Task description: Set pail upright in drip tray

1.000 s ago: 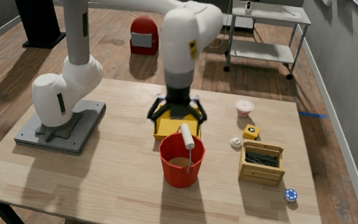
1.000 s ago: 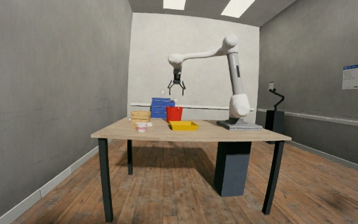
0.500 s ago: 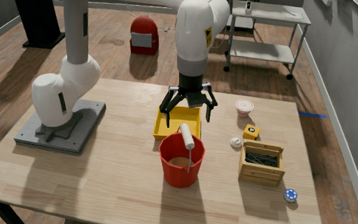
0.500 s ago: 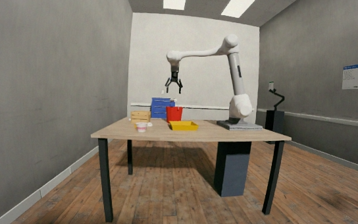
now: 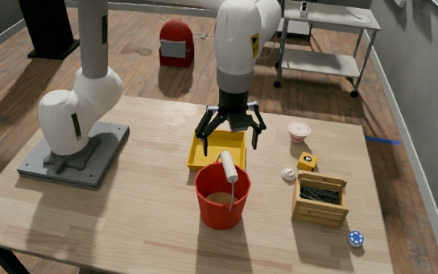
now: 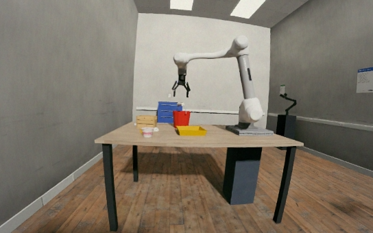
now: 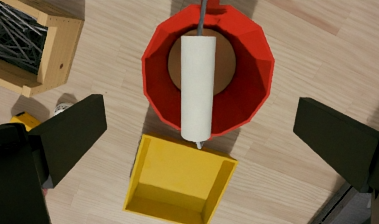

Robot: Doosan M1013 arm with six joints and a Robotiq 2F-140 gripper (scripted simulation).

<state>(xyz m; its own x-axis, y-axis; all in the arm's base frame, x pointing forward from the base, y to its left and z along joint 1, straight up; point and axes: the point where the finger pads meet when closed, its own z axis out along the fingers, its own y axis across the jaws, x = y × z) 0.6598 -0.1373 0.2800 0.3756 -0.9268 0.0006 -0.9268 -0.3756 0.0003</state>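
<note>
The red pail lies 1 cm behind my hand, 1 cm to the right of it and 18 cm below it. Round my hand: white cup 26 cm ahead, 45 cm to the left, 28 cm below; blue disc 46 cm ahead, 4 cm to the right, 31 cm below; yellow drip tray 8 cm behind, 28 cm to the left, 31 cm below.
</note>
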